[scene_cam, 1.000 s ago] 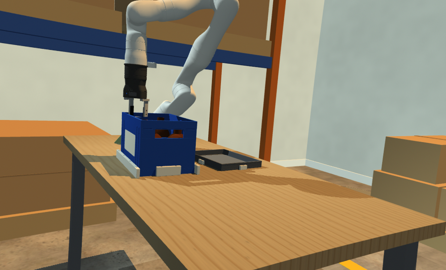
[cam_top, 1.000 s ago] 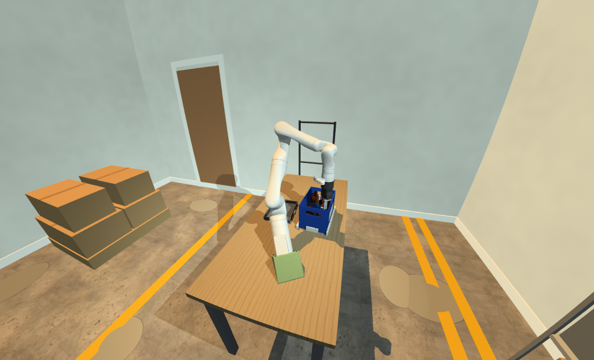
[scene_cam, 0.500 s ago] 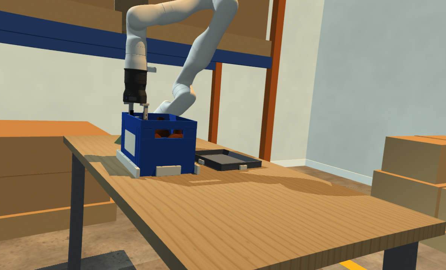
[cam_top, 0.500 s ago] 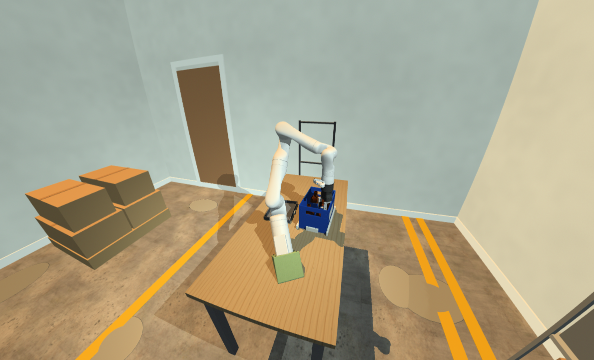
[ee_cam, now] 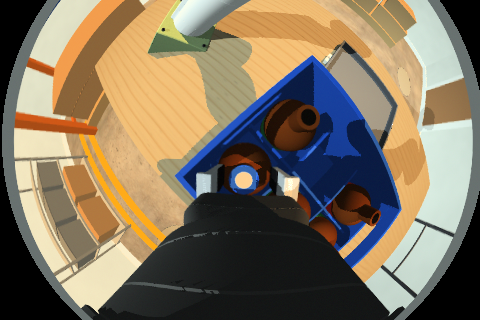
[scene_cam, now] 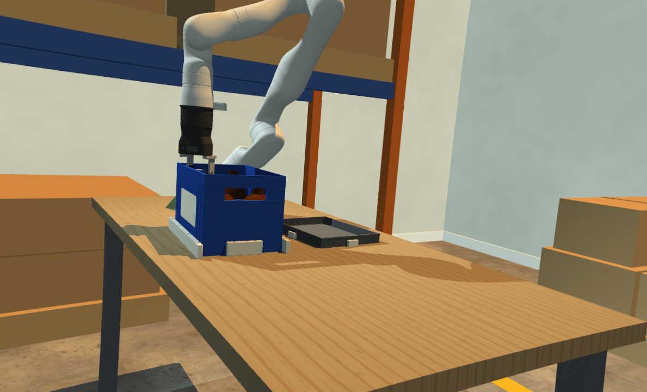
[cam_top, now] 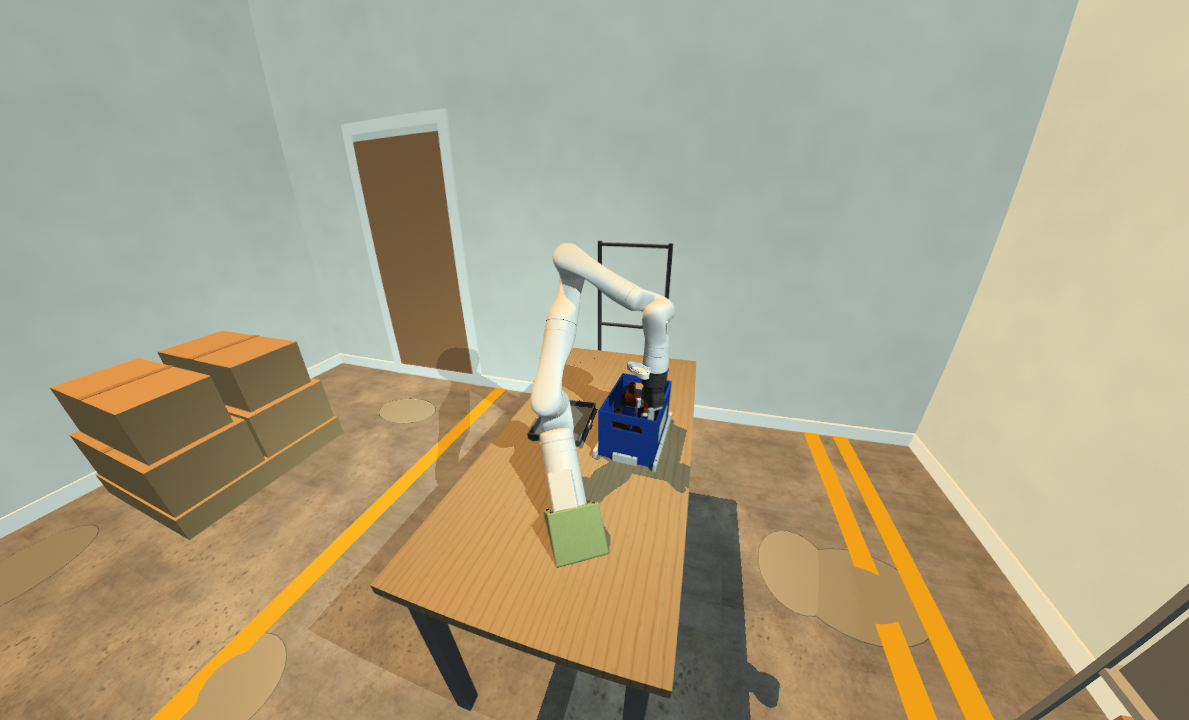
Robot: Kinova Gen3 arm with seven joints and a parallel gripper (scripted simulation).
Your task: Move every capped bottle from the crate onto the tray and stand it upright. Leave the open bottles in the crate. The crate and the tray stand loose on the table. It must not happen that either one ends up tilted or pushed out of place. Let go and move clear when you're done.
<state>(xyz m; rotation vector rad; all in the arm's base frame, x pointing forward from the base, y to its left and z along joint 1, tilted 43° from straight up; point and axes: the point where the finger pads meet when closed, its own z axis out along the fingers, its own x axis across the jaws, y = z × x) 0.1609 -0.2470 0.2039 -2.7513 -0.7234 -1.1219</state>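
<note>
The brown capped bottle is 7 cm below my hand. From my hand the other things lie so: dark tray: 31 cm to the left, 14 cm below, 13 cm ahead; blue crate: 9 cm ahead, 7 cm below, 3 cm to the left.
</note>
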